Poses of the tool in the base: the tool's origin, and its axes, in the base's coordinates. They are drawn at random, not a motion.
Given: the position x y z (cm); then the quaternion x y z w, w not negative.
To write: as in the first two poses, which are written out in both.
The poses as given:
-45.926 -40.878 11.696 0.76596 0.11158 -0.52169 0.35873
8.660 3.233 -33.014 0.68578 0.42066 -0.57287 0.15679
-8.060 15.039 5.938 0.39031 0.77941 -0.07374 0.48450
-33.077 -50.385 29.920 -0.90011 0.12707 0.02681 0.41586
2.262 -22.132 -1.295 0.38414 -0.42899 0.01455 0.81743
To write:
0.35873 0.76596 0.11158 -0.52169 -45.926 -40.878 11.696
0.15679 0.68578 0.42066 -0.57287 8.660 3.233 -33.014
0.48450 0.39031 0.77941 -0.07374 -8.060 15.039 5.938
0.41586 -0.90011 0.12707 0.02681 -33.077 -50.385 29.920
0.81743 0.38414 -0.42899 0.01455 2.262 -22.132 -1.295

